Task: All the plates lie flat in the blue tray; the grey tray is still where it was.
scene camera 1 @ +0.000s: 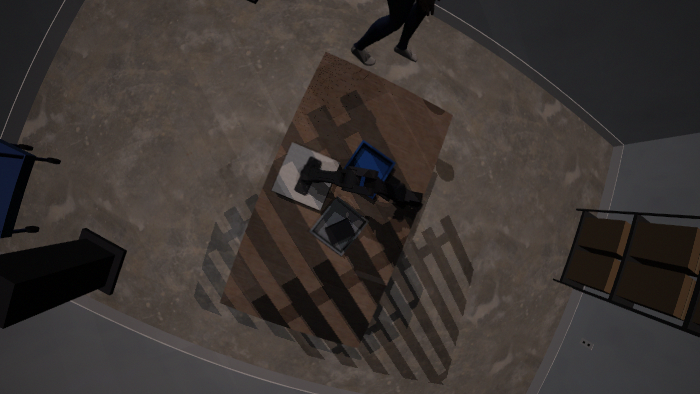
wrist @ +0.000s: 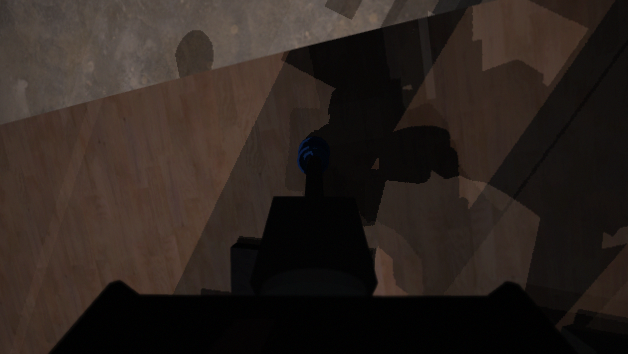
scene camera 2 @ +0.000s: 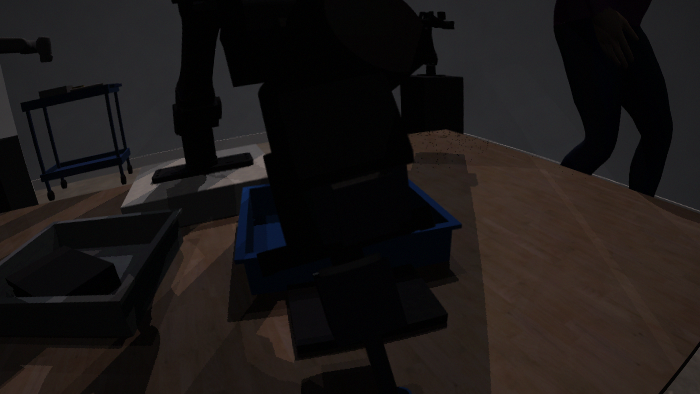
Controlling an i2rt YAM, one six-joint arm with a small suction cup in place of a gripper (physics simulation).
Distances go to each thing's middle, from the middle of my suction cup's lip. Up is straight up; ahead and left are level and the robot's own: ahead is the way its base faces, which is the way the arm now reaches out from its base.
Right now the blue tray (scene camera 2: 259,229) is 290 mm behind my suction cup, 60 mm to the left of it and 10 mm above it.
